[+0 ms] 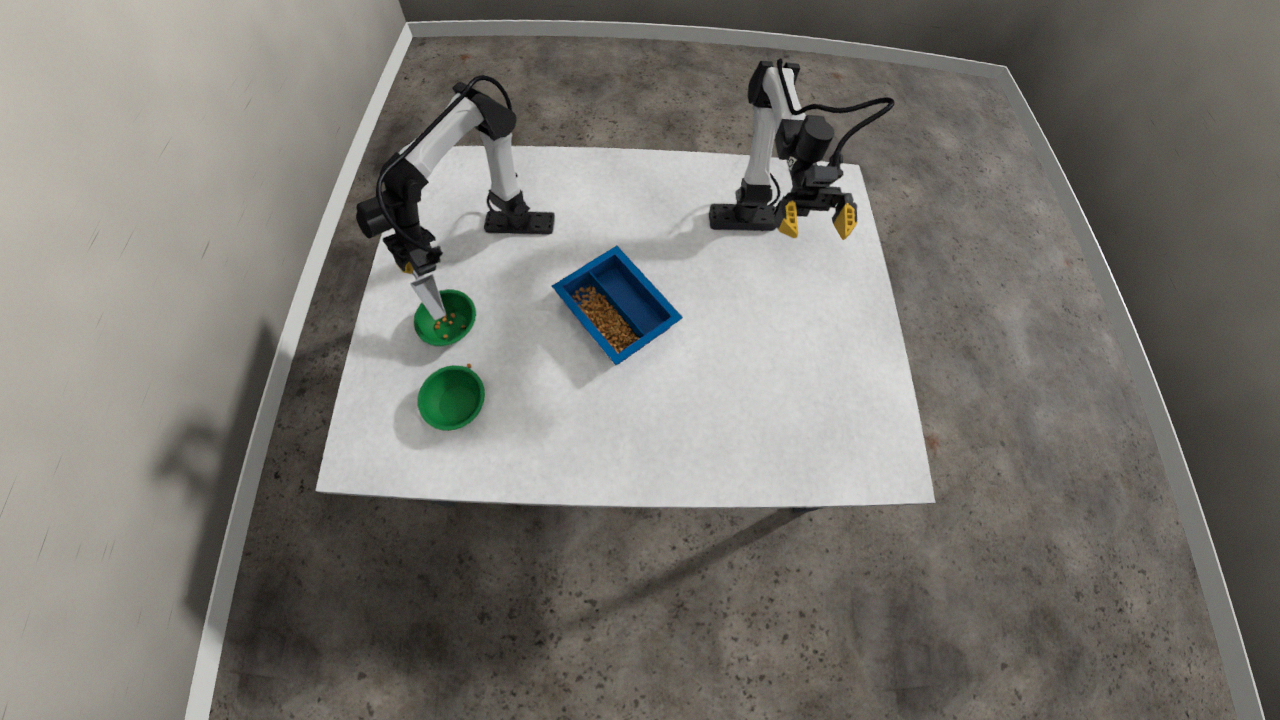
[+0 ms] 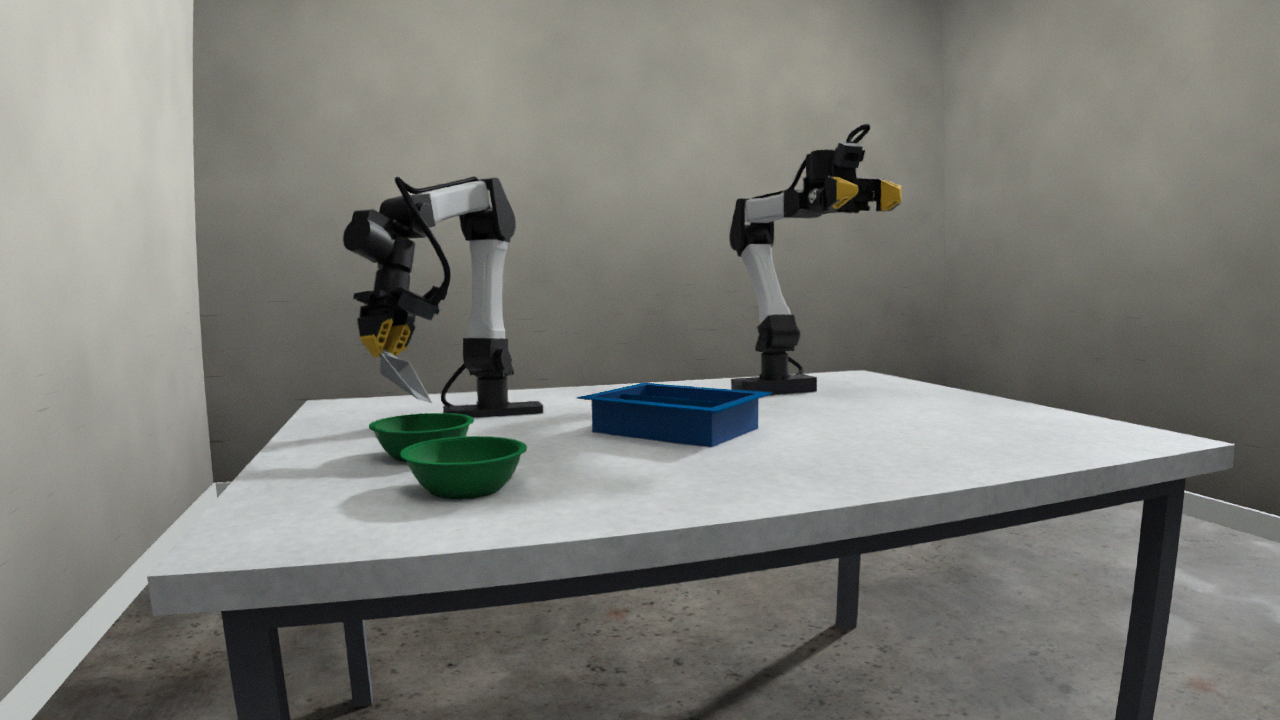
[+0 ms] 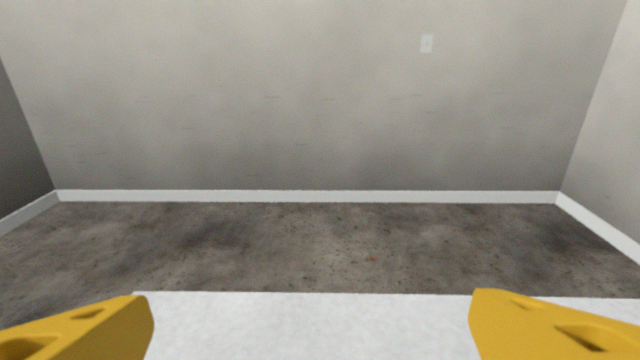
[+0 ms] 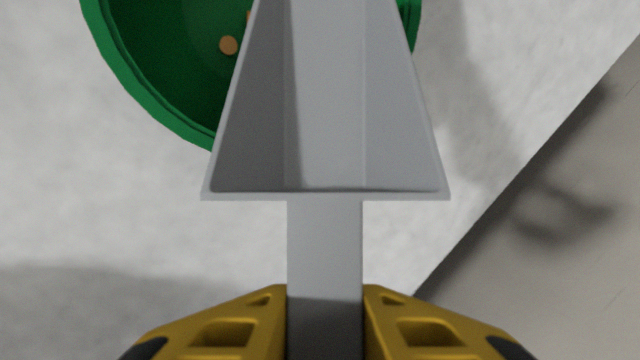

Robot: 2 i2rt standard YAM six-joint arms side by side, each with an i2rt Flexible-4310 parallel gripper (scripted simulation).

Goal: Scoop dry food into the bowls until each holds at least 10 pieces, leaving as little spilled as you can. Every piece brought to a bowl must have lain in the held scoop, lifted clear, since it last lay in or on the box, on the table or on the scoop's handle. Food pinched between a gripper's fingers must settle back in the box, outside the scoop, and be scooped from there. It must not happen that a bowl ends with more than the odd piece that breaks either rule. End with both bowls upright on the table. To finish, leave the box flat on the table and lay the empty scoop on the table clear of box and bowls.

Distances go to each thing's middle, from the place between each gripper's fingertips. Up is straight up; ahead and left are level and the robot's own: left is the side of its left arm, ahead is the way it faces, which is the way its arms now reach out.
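Scene:
The grey scoop (image 2: 404, 369) is 85 cm to the right of my left hand, 30 cm below it and 9 cm behind it. As for my left gripper (image 1: 820, 237), it is 38 cm to the left of the blue box (image 2: 646, 410), 38 cm above it and 7 cm past it.
The blue box is 6 cm ahead of my right hand, 49 cm to the left of it and 11 cm below it, while the grey scoop is 3 cm ahead of my right hand, 2 cm to the left of it and 3 cm below it.

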